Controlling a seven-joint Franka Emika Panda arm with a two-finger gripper.
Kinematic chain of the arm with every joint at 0, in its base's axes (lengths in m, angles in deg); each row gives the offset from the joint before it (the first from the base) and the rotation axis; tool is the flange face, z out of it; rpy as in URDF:
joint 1: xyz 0 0 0.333 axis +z
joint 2: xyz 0 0 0 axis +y
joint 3: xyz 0 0 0.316 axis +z
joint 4: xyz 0.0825 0 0 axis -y
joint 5: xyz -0.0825 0 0.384 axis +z
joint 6: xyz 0 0 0 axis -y
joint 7: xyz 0.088 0 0 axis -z
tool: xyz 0 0 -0.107 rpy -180 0 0
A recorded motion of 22 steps. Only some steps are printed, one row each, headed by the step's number.
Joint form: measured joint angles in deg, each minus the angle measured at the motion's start. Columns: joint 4, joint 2, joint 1, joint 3, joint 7, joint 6, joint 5.
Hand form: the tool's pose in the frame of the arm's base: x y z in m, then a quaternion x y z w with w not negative. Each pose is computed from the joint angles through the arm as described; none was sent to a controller.
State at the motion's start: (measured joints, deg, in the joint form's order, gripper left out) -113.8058 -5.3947 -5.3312 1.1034 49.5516 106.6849 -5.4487
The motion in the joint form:
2: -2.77 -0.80 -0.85 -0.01 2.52 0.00 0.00
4: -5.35 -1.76 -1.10 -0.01 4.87 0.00 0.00
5: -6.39 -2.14 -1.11 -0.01 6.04 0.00 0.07
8: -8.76 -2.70 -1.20 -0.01 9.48 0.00 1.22
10: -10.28 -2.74 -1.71 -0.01 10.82 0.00 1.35
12: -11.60 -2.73 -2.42 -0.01 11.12 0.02 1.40
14: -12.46 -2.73 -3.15 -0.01 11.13 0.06 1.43
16: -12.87 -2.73 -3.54 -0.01 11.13 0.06 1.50
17: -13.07 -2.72 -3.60 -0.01 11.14 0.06 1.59
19: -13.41 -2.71 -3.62 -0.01 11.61 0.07 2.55
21: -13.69 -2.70 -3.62 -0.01 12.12 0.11 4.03
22: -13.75 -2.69 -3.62 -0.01 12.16 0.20 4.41
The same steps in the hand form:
2: 0.5150 -0.0530 0.4875 0.88385 -0.46438 -0.01120 0.05512
4: 0.5044 -0.0542 0.4751 0.87289 -0.48352 -0.02305 0.06113
5: 0.5002 -0.0538 0.4700 0.86767 -0.49232 -0.02789 0.06325
8: 0.4909 -0.0522 0.4557 0.85012 -0.52096 -0.04442 0.06262
10: 0.4849 -0.0559 0.4440 0.84084 -0.53410 -0.05597 0.06774
12: 0.4792 -0.0612 0.4336 0.83541 -0.54078 -0.06661 0.07221
14: 0.4751 -0.0669 0.4270 0.83142 -0.54566 -0.07359 0.07467
16: 0.4730 -0.0698 0.4238 0.82921 -0.54840 -0.07730 0.07546
17: 0.4721 -0.0701 0.4222 0.82860 -0.54902 -0.07930 0.07556
19: 0.4709 -0.0688 0.4195 0.82440 -0.55513 -0.08513 0.07028
21: 0.4701 -0.0667 0.4172 0.81909 -0.56292 -0.09216 0.06103
22: 0.4701 -0.0661 0.4168 0.81821 -0.56429 -0.09337 0.05825

